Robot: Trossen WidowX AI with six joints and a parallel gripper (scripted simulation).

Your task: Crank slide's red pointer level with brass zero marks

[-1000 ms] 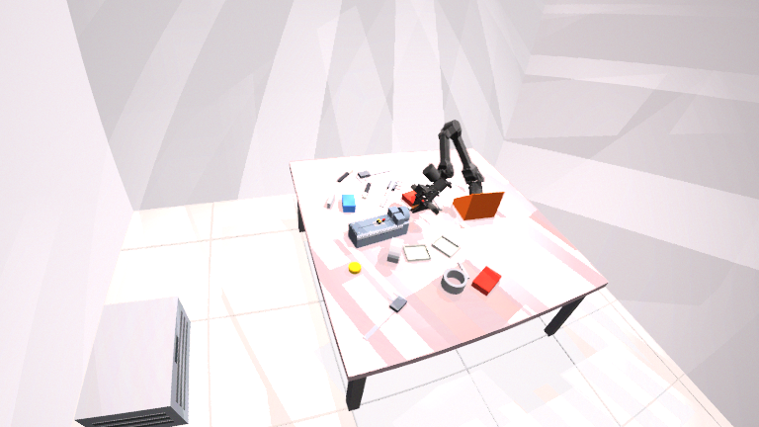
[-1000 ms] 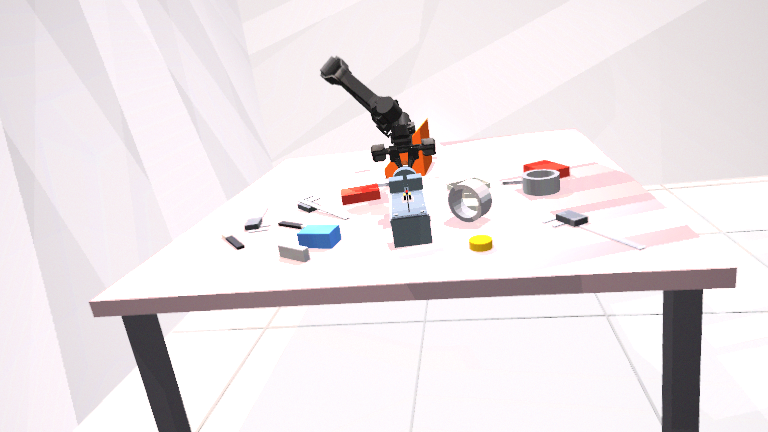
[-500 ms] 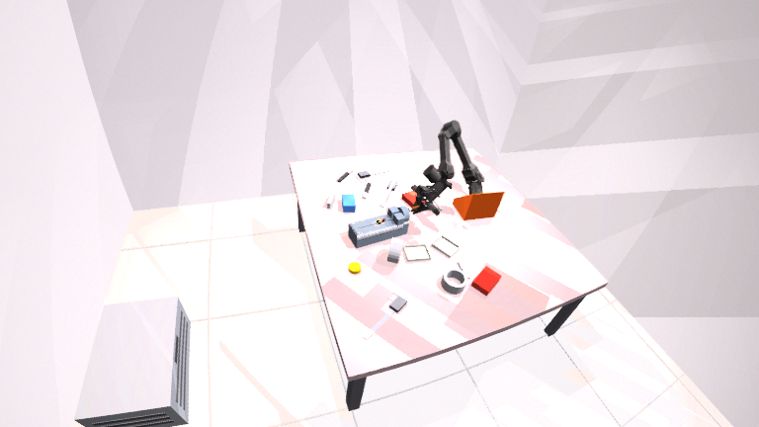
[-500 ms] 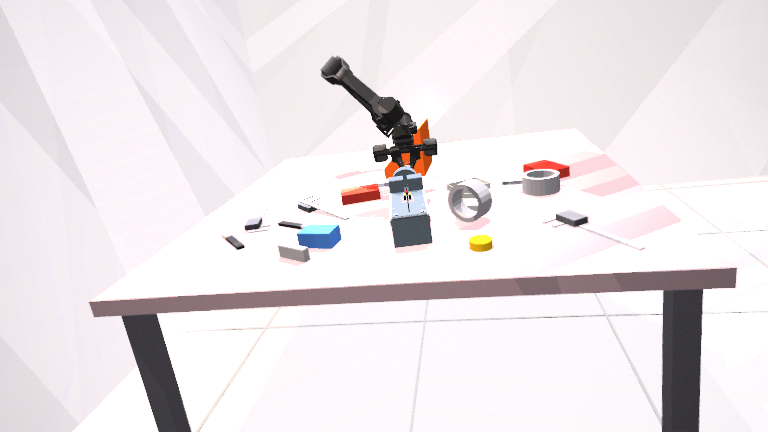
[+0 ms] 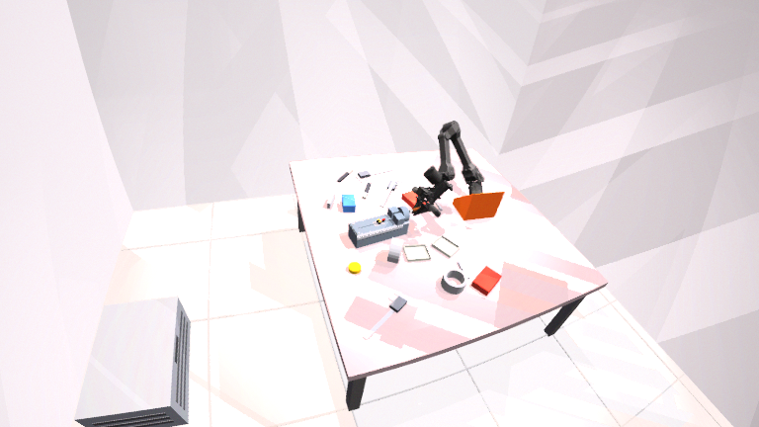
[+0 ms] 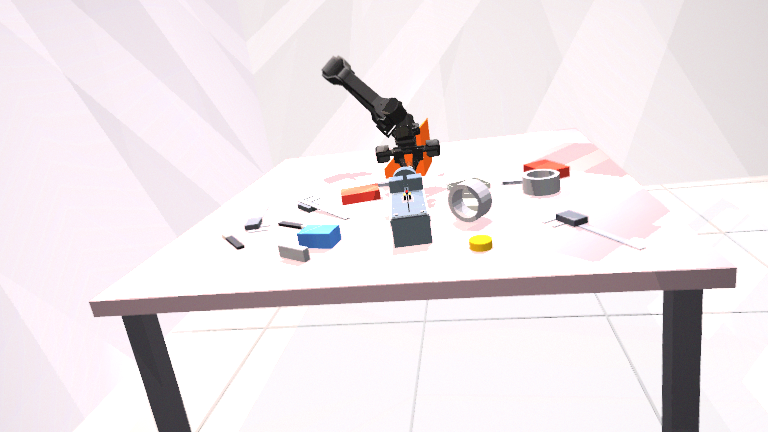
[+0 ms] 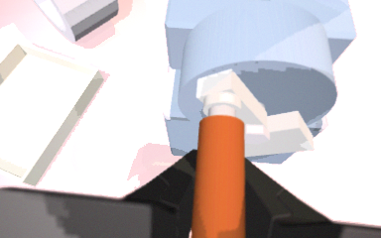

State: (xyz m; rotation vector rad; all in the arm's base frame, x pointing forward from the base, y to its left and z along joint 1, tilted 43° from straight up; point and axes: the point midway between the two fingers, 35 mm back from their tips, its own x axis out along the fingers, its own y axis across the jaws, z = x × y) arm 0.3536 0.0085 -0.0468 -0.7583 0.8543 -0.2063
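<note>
My gripper tip is now 14 cm short of the red pointer and 1 cm above it. Also, from my gripper tip: orange handle (2 cm behind, 3 cm above); yellow disc (32 cm ahead, 18 cm to the left, 8 cm below); blue block (24 cm ahead, 22 cm to the right, 7 cm below).
</note>
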